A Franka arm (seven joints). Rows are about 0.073 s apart.
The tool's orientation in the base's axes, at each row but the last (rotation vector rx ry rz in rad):
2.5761, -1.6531, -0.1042
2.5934, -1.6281, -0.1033
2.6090, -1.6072, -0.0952
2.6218, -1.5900, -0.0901
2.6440, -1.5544, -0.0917
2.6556, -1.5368, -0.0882
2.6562, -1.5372, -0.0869
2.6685, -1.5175, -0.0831
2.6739, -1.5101, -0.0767
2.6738, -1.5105, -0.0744
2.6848, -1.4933, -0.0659
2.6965, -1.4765, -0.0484
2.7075, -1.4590, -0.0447
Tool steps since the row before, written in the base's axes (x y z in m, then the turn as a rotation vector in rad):
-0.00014, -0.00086, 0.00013, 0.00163, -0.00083, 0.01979
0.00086, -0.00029, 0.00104, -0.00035, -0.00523, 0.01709
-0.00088, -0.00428, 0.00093, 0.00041, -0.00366, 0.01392
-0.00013, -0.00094, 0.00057, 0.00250, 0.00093, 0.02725
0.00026, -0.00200, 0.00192, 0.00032, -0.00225, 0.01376
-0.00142, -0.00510, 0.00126, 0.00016, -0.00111, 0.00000
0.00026, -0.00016, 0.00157, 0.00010, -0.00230, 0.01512
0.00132, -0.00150, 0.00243, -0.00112, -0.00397, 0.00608
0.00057, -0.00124, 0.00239, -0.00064, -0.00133, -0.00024
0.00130, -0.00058, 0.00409, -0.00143, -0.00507, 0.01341
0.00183, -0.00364, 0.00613, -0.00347, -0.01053, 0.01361
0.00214, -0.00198, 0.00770, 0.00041, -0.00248, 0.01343
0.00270, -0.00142, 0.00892, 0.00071, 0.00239, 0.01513
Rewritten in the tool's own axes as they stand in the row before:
0.00072, 0.00050, -0.00009, 0.00114, 0.00091, -0.01982
0.00062, -0.00054, -0.00111, 0.00429, 0.00431, -0.01681
0.00342, 0.00279, -0.00071, 0.00327, 0.00263, -0.01377
0.00077, 0.00060, -0.00053, 0.00001, -0.00008, -0.02738
0.00185, 0.00092, -0.00187, 0.00192, 0.00210, -0.01365
0.00370, 0.00387, -0.00096, 0.00104, 0.00041, 0.00002
0.00025, 0.00000, -0.00158, 0.00185, 0.00242, -0.01499
0.00193, -0.00015, -0.00248, 0.00277, 0.00352, -0.00583
0.00133, 0.00036, -0.00238, 0.00081, 0.00121, 0.00034
0.00114, -0.00047, -0.00415, 0.00350, 0.00496, -0.01307
0.00403, 0.00086, -0.00610, 0.00706, 0.00958, -0.01291
0.00286, -0.00017, -0.00772, 0.00237, 0.00198, -0.01331
0.00272, -0.00083, -0.00899, -0.00152, -0.00082, -0.01524

